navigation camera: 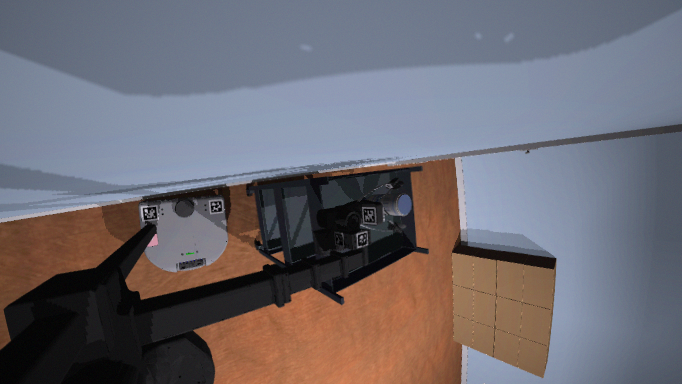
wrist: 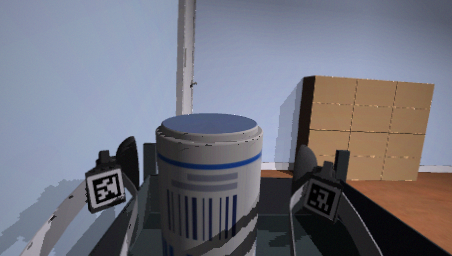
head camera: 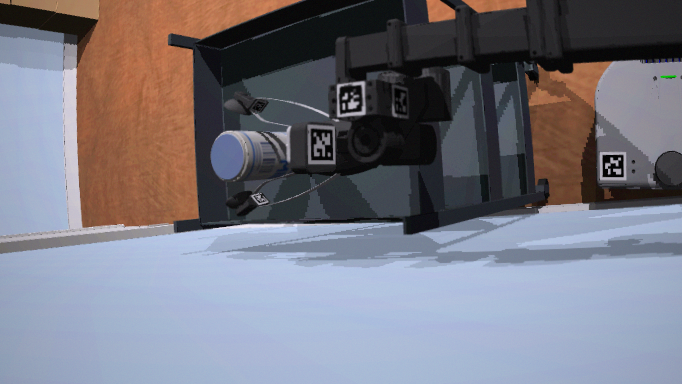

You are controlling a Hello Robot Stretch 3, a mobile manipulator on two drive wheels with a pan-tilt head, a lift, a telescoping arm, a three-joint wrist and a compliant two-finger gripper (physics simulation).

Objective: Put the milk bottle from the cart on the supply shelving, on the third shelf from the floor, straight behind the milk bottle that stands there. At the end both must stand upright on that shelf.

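Pixels of known places: gripper, fingertip midpoint: (navigation camera: 402,204) (head camera: 228,154); robot's base at its link origin: (navigation camera: 184,207) (head camera: 669,167).
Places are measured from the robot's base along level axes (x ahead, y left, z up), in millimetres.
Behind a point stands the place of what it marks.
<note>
The milk bottle (head camera: 267,157) @(x -12, y -503, z 805 mm) (navigation camera: 406,204) @(x -15, y -538, z 852 mm) (wrist: 210,210), white with blue stripes and a flat blue top, is upright in the top tray of the dark cart (head camera: 207,115) @(x -97, y -756, z 700 mm) (navigation camera: 284,220) @(x -63, y -327, z 461 mm) (wrist: 395,230). Its base is hidden. My gripper (head camera: 239,152) @(x -19, y -568, z 816 mm) (navigation camera: 397,205) @(x -19, y -568, z 816 mm) (wrist: 217,158) @(x -19, y -568, z 816 mm) is open around the bottle, one finger on each side. A gap shows between each fingertip and the bottle in the wrist view. The supply shelving and the other milk bottle do not show in these views.
A pale blue wall (head camera: 300,310) @(x 108, y -278, z 1009 mm) (navigation camera: 350,120) @(x 89, y -71, z 1155 mm) (wrist: 85,75) runs close along one side of the cart. A tan block of boxes (navigation camera: 500,305) @(x -1444, y -2709, z 589 mm) (wrist: 370,130) stands beyond the cart. My arm (head camera: 450,45) @(x -98, y -203, z 902 mm) (navigation camera: 215,305) @(x -100, y -17, z 908 mm) reaches along the cart's other side.
</note>
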